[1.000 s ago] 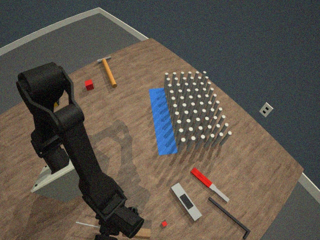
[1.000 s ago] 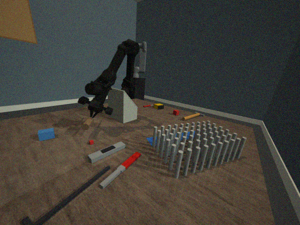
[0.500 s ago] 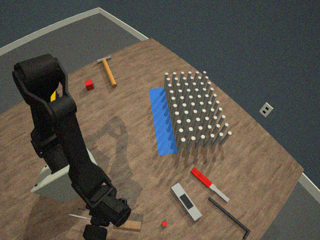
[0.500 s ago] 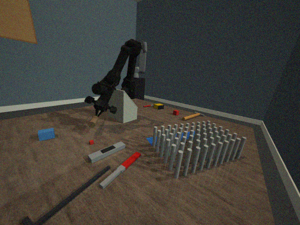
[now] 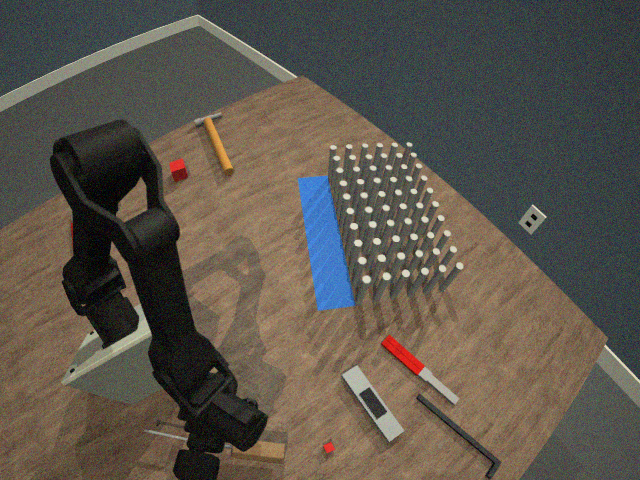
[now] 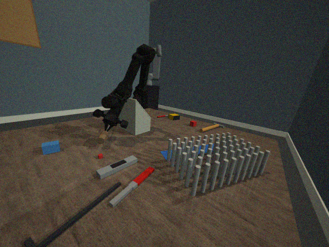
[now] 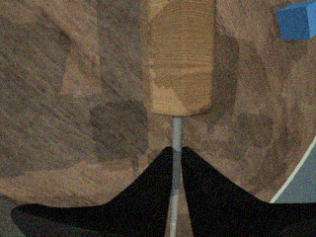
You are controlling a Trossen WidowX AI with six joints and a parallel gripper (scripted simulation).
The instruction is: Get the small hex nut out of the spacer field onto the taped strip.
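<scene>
Now: the small red cube 160 mm ahead of my gripper tip, 110 mm to the right of it and 40 mm below it. Round my gripper tip: blue block 30 mm behind, 240 mm to the right, 30 mm below; then thin metal rod 20 mm behind, 20 mm to the left; then grey bar 280 mm ahead, 90 mm to the right, 30 mm below.
</scene>
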